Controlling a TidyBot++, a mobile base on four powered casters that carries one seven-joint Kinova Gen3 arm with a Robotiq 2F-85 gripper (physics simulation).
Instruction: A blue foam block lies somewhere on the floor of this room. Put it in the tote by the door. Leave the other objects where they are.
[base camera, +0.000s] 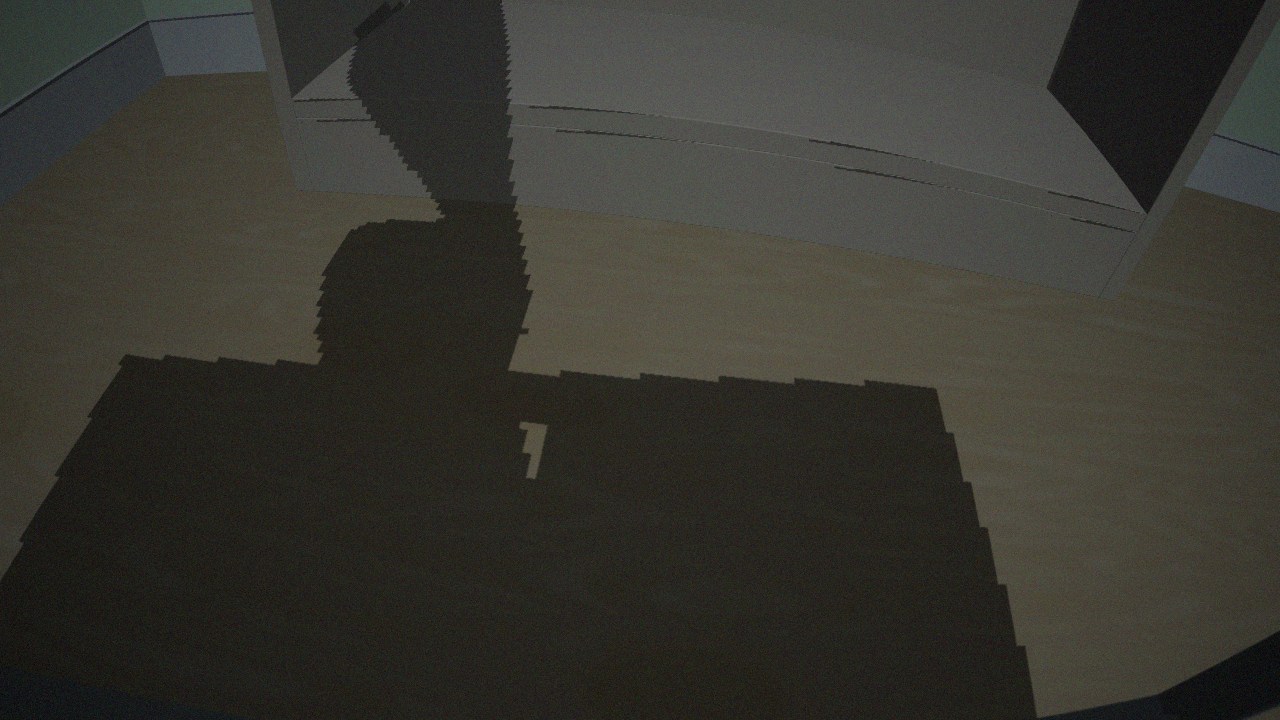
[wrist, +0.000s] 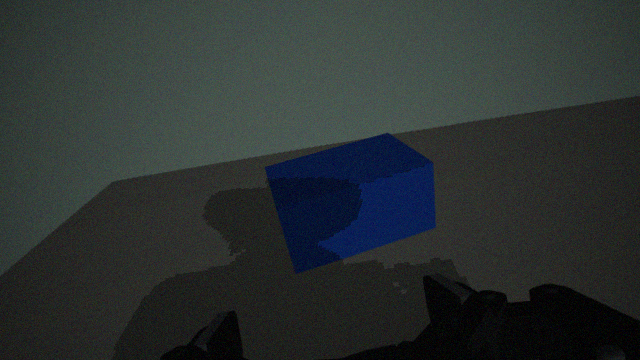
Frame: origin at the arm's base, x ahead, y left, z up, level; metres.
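Seen in the pictures: gripper, fingertip midpoint: (wrist: 333, 315).
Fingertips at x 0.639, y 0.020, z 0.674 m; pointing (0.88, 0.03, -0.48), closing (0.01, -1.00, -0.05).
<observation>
A point is followed by its place in that frame.
A blue block (wrist: 395, 205) @(x 0.694, y -0.026, z 0.689 m) rests on a flat brownish-grey surface (wrist: 525, 200) @(x 0.704, y -0.115, z 0.663 m) close to a grey-green wall in the wrist view. The surface meets the wall with no visible baseboard; whether it is floor or a furniture top is unclear. A shadow covers the block's left part. My gripper (wrist: 333, 315) @(x 0.639, y 0.020, z 0.674 m) is open and empty, with its fingers at the bottom of the wrist view, on the near side of the block and apart from it. The block and the gripper do not show in the base view. The tote by the door shows in neither view.
A wide pale furniture unit (base camera: 716, 192) @(x 0.583, y -0.091, z -0.361 m) with dark openings stands across the floor (base camera: 671, 295) @(x 0.494, y -0.054, z -0.397 m) ahead of the base. A green wall (base camera: 62, 44) @(x 0.830, y 0.701, z -0.281 m) with a grey-blue baseboard (base camera: 80, 107) @(x 0.804, y 0.691, z -0.359 m) runs at the left. A large dark shadow lies on the floor in front.
</observation>
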